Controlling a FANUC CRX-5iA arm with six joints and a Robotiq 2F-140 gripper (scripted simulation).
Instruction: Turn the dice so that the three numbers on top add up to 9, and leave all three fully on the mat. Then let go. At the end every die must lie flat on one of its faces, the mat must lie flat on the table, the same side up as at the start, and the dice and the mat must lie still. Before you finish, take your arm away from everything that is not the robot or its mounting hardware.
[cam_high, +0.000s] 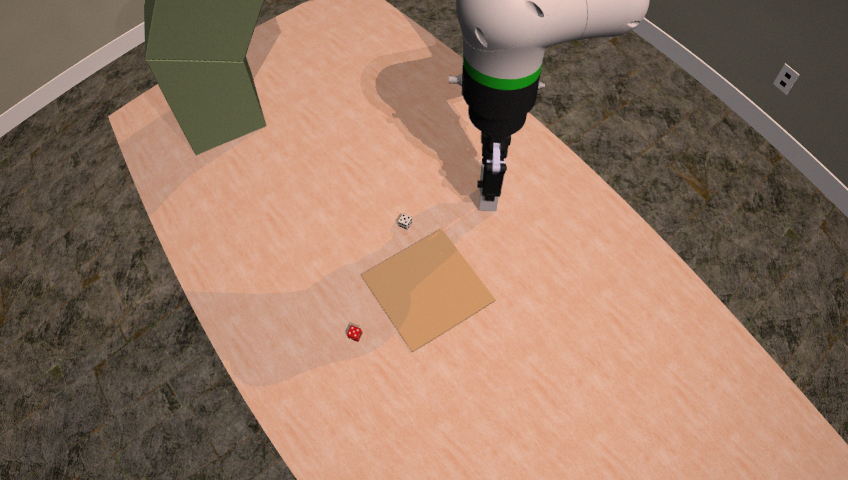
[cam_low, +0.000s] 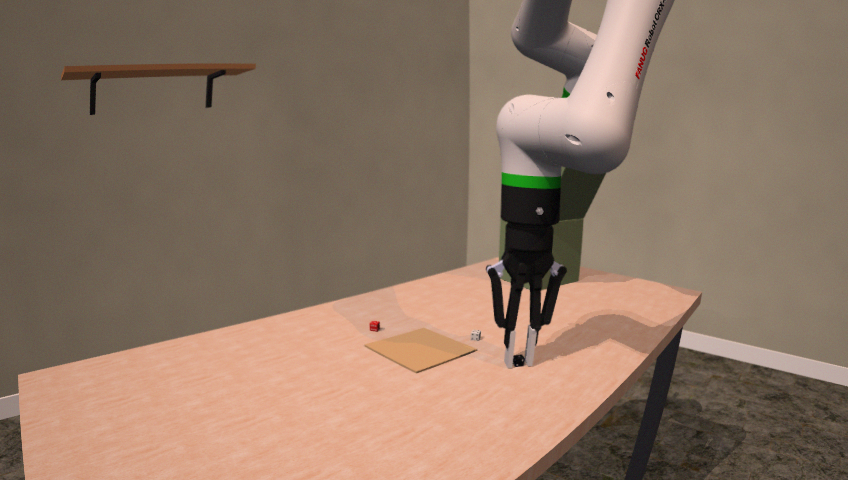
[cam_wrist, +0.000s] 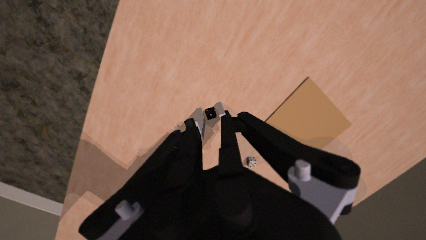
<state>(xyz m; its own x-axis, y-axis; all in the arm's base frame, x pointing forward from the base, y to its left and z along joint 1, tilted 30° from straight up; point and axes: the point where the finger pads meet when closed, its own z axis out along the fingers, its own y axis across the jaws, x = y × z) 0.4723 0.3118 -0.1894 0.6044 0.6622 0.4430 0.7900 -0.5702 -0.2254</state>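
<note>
The black die is 30 mm below my hand. Round my hand: tan square mat: 160 mm to the right, 70 mm ahead, 30 mm below; white die: 130 mm to the right, 40 mm behind, 30 mm below; red die: 290 mm to the right, 80 mm ahead, 30 mm below.
</note>
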